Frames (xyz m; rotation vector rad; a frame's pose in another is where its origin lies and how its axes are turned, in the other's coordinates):
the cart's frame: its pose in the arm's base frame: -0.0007 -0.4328 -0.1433 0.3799 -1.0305 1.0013
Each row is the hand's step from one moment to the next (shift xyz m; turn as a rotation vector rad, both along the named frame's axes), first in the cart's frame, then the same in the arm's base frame.
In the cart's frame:
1: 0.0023 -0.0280 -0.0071 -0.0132 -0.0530 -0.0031
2: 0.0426 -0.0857 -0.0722 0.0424 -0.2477 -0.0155
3: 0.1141 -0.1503 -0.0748 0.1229 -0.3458 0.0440
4: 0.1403 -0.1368 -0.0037 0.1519 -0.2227 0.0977
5: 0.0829 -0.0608 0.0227 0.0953 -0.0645 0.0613
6: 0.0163 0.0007 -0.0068 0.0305 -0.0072 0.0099
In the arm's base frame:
1: 0.0275 -0.0087 0.0032 0.0439 -0.0324 -0.0036
2: 0.1161 0.0260 0.0149 0.2209 -0.0978 0.0711
3: 0.1816 0.0303 0.0854 0.2825 -0.1489 0.1861
4: 0.1363 0.0022 0.1409 0.1555 -0.1062 0.2163
5: 0.0505 -0.0052 0.0922 0.0348 -0.0272 0.1227
6: 0.0054 0.0133 0.0103 0.0051 0.0050 0.0321

